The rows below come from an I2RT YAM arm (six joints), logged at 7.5 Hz.
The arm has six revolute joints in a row. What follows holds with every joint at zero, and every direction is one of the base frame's. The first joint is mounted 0.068 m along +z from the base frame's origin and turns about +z. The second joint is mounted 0.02 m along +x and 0.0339 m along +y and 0.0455 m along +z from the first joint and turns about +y. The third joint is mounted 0.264 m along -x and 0.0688 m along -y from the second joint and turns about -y. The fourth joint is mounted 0.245 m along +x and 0.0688 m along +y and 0.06 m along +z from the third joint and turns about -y. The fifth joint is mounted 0.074 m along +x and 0.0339 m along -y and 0.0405 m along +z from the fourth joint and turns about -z. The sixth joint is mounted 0.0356 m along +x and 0.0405 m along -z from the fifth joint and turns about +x. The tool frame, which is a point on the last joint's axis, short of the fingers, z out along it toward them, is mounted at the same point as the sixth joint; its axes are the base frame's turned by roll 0, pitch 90 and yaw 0 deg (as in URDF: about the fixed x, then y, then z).
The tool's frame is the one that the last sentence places.
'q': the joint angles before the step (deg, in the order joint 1, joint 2, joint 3, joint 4, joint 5, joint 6). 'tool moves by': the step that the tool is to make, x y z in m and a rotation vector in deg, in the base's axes. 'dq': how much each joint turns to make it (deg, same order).
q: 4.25 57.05 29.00 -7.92 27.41 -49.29
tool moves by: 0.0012 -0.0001 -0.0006 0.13 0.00 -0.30
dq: -0.03 0.46 0.09 0.24 0.14 0.30
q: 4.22 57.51 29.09 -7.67 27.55 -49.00
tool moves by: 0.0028 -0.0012 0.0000 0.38 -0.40 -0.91
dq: -0.34 0.86 0.32 0.64 0.25 0.70
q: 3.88 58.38 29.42 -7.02 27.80 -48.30
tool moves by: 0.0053 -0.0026 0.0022 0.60 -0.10 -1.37
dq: -0.76 1.51 1.29 -0.08 0.14 0.95
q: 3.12 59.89 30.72 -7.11 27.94 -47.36
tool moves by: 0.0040 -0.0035 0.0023 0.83 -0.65 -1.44
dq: -0.98 0.98 0.93 0.26 -0.10 1.04
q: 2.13 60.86 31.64 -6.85 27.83 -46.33
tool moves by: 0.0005 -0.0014 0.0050 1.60 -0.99 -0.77
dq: -0.46 -0.33 0.95 -0.98 -0.67 1.63
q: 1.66 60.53 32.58 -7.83 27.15 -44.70
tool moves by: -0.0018 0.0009 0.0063 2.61 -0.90 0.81
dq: -0.08 -1.14 0.95 -1.90 -2.23 1.76
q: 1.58 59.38 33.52 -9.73 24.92 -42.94
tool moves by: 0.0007 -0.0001 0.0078 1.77 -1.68 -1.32
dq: -0.02 -0.40 1.37 -1.04 0.07 2.38
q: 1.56 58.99 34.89 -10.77 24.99 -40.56
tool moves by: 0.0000 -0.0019 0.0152 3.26 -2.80 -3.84
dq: -0.34 -0.71 2.90 -2.93 1.08 5.11
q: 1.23 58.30 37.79 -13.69 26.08 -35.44
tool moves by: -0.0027 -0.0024 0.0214 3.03 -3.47 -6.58
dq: -0.08 -0.97 4.20 -4.87 3.74 6.89
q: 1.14 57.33 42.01 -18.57 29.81 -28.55
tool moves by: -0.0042 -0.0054 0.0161 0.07 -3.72 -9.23
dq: -0.41 -0.64 2.90 -3.06 7.35 5.87
